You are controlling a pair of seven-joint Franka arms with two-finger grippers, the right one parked.
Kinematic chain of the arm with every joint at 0, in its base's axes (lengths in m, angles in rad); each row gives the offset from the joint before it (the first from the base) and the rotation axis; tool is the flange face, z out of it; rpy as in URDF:
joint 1: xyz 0 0 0.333 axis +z
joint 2: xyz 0 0 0 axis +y
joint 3: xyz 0 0 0.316 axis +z
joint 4: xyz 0.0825 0 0 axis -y
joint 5: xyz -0.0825 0 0.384 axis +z
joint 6: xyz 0 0 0 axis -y
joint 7: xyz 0.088 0 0 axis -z
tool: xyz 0 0 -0.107 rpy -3.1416 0 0
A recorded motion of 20 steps. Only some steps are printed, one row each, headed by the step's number.
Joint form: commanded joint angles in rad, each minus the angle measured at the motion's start. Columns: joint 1, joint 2, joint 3, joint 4, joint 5, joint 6, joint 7.
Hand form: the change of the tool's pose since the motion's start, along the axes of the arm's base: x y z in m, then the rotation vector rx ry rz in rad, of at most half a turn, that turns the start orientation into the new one. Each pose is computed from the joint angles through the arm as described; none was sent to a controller.
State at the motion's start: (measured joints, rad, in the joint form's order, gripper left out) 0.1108 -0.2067 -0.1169 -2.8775 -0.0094 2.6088 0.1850
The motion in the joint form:
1: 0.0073 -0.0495 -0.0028 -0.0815 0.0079 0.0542 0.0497
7: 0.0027 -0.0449 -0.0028 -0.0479 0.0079 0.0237 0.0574
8: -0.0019 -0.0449 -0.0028 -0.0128 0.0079 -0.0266 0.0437
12: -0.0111 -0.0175 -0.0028 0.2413 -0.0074 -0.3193 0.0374
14: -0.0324 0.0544 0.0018 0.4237 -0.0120 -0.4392 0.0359
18: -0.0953 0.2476 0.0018 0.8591 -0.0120 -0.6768 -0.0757
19: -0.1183 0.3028 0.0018 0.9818 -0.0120 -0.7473 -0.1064
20: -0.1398 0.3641 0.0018 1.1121 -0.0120 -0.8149 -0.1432
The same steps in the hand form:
1: -0.0236 0.0026 -0.0056 0.0074 -0.0204 -0.0513
7: -0.0133 0.0008 0.0013 0.0064 -0.0188 -0.0637
8: -0.0044 -0.0011 0.0088 0.0067 -0.0039 -0.0542
12: 0.0571 -0.0078 0.0689 -0.0078 0.0612 -0.0454
14: 0.1028 -0.0180 0.1032 -0.0211 0.0701 -0.0608
18: 0.1994 -0.0565 0.1791 -0.0333 0.0656 -0.0189
19: 0.2209 -0.0710 0.1991 -0.0362 0.0692 -0.0125
20: 0.2427 -0.0850 0.2187 -0.0396 0.0688 0.0020

